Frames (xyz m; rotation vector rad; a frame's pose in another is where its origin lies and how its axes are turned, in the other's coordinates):
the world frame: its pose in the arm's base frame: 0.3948 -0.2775 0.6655 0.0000 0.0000 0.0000
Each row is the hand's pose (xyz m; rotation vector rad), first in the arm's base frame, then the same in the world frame.
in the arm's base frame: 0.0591 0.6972 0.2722 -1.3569 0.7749 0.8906
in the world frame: -0.3357 0.9747 -0.3933 -1.3569 0.7749 0.8906
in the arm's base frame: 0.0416 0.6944 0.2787 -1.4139 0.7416 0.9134
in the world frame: -0.3532 0.9719 -0.3868 -1.4139 0.7416 0.9134
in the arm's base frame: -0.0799 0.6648 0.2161 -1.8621 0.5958 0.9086
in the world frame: -0.4747 0.9423 -0.4494 -1.8621 0.5958 0.9086
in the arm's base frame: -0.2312 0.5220 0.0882 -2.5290 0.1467 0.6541
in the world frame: -0.6260 0.7995 -0.5773 -2.5290 0.1467 0.6541
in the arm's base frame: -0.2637 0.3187 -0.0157 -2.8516 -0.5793 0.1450
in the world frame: -0.6585 0.5962 -0.6812 -2.8516 -0.5793 0.1450
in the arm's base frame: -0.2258 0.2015 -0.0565 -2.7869 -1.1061 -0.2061
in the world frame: -0.6206 0.4790 -0.7220 -2.7869 -1.1061 -0.2061
